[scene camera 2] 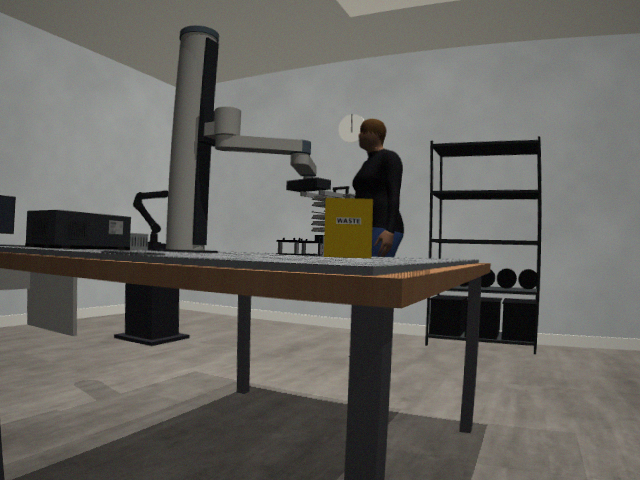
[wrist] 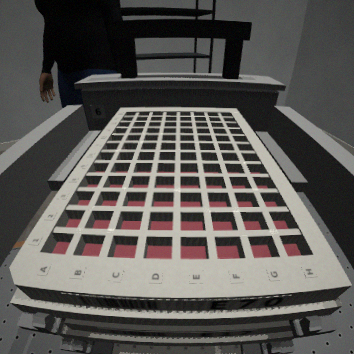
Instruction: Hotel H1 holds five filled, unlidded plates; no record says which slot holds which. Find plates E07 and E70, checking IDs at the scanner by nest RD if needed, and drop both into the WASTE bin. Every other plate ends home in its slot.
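Frame: origin at the arm's base, x ahead, y left, z up, level; metres.
Seen in the pictures: gripper, between the fingertips: (scene camera 2: 332,196) (wrist: 177,120).
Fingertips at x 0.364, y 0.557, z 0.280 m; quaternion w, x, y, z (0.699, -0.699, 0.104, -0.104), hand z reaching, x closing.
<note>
A point is followed by its place in that frame.
Plate E70 (wrist: 135,274) {x 0.331, y 0.481, z 0.276 m} is in the upper end of hotel H1 (wrist: 180,95) {x 0.377, y 0.595, z 0.283 m} (scene camera 2: 317,222), level and unlidded, with red in its wells; its ID shows on the near edge in the wrist view. My gripper (wrist: 177,120) {x 0.364, y 0.557, z 0.280 m} (scene camera 2: 323,195) {x 0.364, y 0.557, z 0.280 m} is shut on plate E70, one pad close against each long side. The plate still sits at its slot ledges by the back wall marked 6. Edges of lower levels show beneath it; their IDs cannot be read. The yellow WASTE bin (scene camera 2: 348,237) {x 0.631, y 0.097, z 0.081 m} stands on the table and hides part of the hotel. Plate E07 cannot be identified.
A person (scene camera 2: 379,175) (wrist: 82,45) stands behind the table, near the hotel. Low black nest stands (scene camera 2: 297,241) {x 0.341, y 0.276, z 0.067 m} are left of the bin. A dark box-shaped instrument (scene camera 2: 77,229) {x -0.032, y -0.471, z 0.073 m} sits left of the arm's column (scene camera 2: 186,139) {x 0.037, y -0.065, z 0.432 m}. A black handle (wrist: 190,29) {x 0.386, y 0.601, z 0.324 m} tops the hotel.
</note>
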